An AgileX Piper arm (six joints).
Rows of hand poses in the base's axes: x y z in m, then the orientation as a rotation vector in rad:
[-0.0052 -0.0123 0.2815 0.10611 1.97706 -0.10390]
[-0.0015 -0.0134 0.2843 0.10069 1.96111 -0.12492]
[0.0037 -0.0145 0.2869 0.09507 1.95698 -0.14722]
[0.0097 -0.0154 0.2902 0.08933 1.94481 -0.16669]
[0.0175 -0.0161 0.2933 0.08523 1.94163 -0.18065]
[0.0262 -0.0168 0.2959 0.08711 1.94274 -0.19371]
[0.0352 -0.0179 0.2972 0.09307 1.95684 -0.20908]
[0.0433 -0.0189 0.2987 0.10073 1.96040 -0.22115]
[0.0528 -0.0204 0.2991 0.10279 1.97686 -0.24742]
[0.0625 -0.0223 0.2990 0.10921 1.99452 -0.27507]
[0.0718 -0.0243 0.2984 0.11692 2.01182 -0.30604]
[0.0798 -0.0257 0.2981 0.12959 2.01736 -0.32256]
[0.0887 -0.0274 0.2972 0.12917 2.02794 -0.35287]
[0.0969 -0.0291 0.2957 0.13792 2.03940 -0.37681]
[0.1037 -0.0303 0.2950 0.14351 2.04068 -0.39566]
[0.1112 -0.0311 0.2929 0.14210 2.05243 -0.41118]
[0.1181 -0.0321 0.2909 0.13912 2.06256 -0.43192]
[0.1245 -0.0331 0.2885 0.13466 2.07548 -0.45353]
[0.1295 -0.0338 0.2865 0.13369 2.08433 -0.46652]
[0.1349 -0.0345 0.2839 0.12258 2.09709 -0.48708]
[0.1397 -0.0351 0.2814 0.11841 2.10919 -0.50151]
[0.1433 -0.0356 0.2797 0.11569 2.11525 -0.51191]
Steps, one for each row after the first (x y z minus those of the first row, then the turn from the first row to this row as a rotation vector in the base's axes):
[0.0037 -0.0011 0.0028 -0.01838 -0.01440 -0.00610]
[0.0089 -0.0022 0.0054 -0.03698 -0.01679 -0.01255]
[0.0149 -0.0031 0.0087 -0.05427 -0.02727 -0.01772]
[0.0227 -0.0038 0.0118 -0.06627 -0.02919 -0.02137]
[0.0314 -0.0045 0.0144 -0.07450 -0.02695 -0.02879]
[0.0404 -0.0056 0.0157 -0.08142 -0.01157 -0.03995]
[0.0485 -0.0066 0.0172 -0.08604 -0.00695 -0.05092]
[0.0580 -0.0081 0.0176 -0.10211 0.01206 -0.06425]
[0.0677 -0.0100 0.0175 -0.11689 0.03255 -0.08118]
[0.0770 -0.0120 0.0169 -0.13328 0.05326 -0.10045]
[0.0850 -0.0134 0.0166 -0.13836 0.06072 -0.11675]
[0.0939 -0.0151 0.0157 -0.15846 0.07508 -0.13007]
[0.1021 -0.0168 0.0142 -0.16978 0.08966 -0.14676]
[0.1089 -0.0180 0.0135 -0.18000 0.09357 -0.15922]
[0.1164 -0.0188 0.0114 -0.19009 0.10745 -0.16491]
[0.1233 -0.0198 0.0094 -0.20455 0.12056 -0.17193]
[0.1297 -0.0208 0.0070 -0.21991 0.13668 -0.17819]
[0.1347 -0.0215 0.0050 -0.22819 0.14750 -0.18307]
[0.1401 -0.0222 0.0024 -0.24572 0.16349 -0.18426]
[0.1449 -0.0228 -0.0001 -0.25596 0.17788 -0.18744]
[0.1485 -0.0233 -0.0018 -0.26347 0.18565 -0.19003]

